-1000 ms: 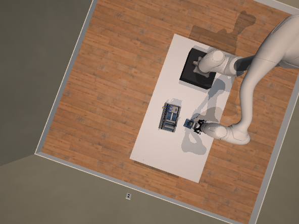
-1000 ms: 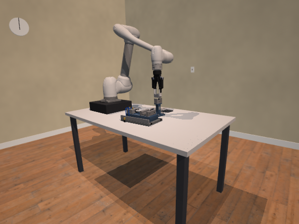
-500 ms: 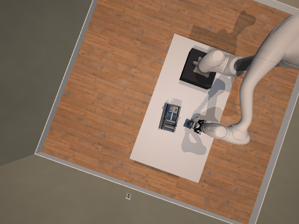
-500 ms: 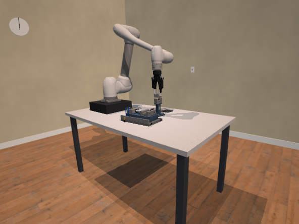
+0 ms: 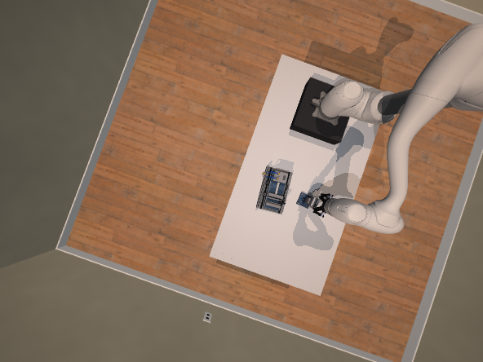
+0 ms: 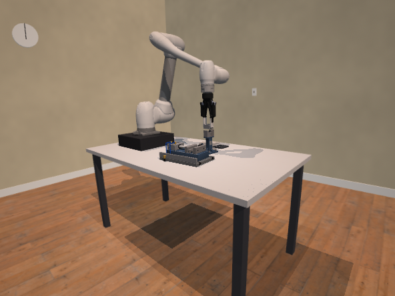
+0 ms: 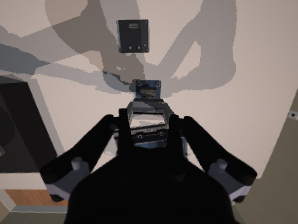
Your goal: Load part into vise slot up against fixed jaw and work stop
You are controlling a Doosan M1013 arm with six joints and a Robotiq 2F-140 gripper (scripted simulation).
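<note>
Right now the part is 20 mm below my hand. Round my hand: vise base (10 mm ahead, 220 mm to the right, 170 mm below).
</note>
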